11 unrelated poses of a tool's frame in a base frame.
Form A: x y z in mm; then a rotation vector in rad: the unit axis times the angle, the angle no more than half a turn.
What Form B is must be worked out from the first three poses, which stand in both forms.
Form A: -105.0 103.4 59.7 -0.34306 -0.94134 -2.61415
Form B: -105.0 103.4 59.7 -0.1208 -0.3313 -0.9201 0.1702
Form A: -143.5 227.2 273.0 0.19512 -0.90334 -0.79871
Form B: -143.5 227.2 273.0 0.0916 -0.4241 -0.3750 0.8192
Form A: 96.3 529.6 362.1 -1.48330 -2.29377 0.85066
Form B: 96.3 529.6 362.1 -0.5134 -0.7939 0.2944 0.1398
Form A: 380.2 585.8 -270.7 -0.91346 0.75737 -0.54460
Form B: 380.2 585.8 -270.7 -0.4250 0.3524 -0.2534 0.7944
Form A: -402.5 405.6 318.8 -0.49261 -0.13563 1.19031
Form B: -402.5 405.6 318.8 -0.2294 -0.0632 0.5544 0.7975
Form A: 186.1 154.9 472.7 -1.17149 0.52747 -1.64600
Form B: 186.1 154.9 472.7 -0.4850 0.2184 -0.6814 0.5027
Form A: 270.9 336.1 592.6 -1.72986 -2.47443 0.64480
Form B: 270.9 336.1 592.6 -0.5601 -0.8012 0.2088 0.0272
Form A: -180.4 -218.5 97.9 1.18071 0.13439 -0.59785
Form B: -180.4 -218.5 97.9 0.5478 0.0623 -0.2774 0.7868
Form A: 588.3 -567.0 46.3 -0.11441 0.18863 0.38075
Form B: 588.3 -567.0 46.3 -0.0567 0.0936 0.1888 0.9759
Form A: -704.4 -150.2 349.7 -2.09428 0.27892 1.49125
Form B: -704.4 -150.2 349.7 -0.7788 0.1037 0.5545 0.2742
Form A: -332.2 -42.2 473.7 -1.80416 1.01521 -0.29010
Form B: -332.2 -42.2 473.7 -0.7466 0.4201 -0.1200 0.5017
